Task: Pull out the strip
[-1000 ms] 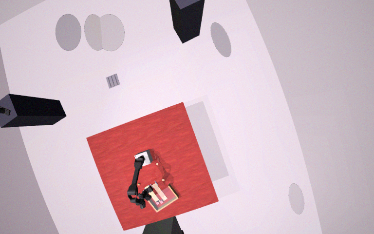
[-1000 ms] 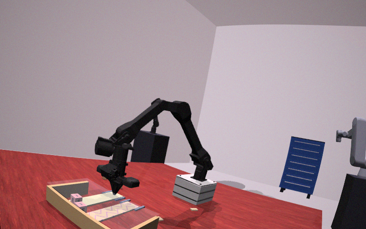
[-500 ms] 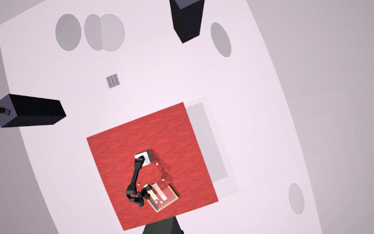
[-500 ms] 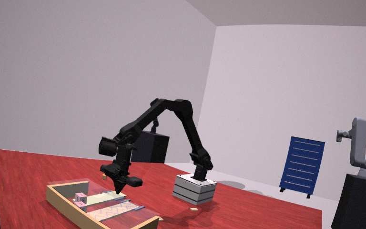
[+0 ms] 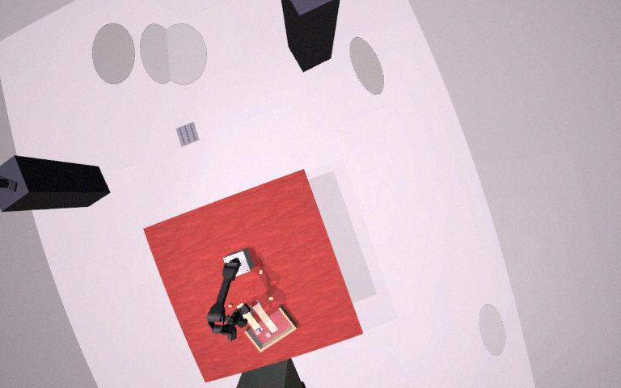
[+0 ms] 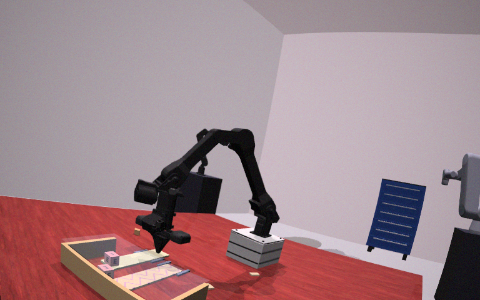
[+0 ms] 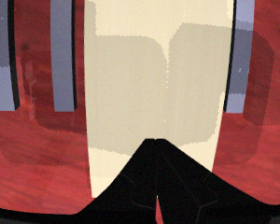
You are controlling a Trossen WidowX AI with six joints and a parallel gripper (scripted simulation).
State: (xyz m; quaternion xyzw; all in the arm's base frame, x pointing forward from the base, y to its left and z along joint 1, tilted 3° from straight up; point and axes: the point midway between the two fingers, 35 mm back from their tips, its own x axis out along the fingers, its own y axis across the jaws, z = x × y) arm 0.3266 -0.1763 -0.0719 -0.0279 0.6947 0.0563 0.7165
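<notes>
Now: the cream strip 10 cm ahead of my gripper tip and 1 cm to the left of it.
</notes>
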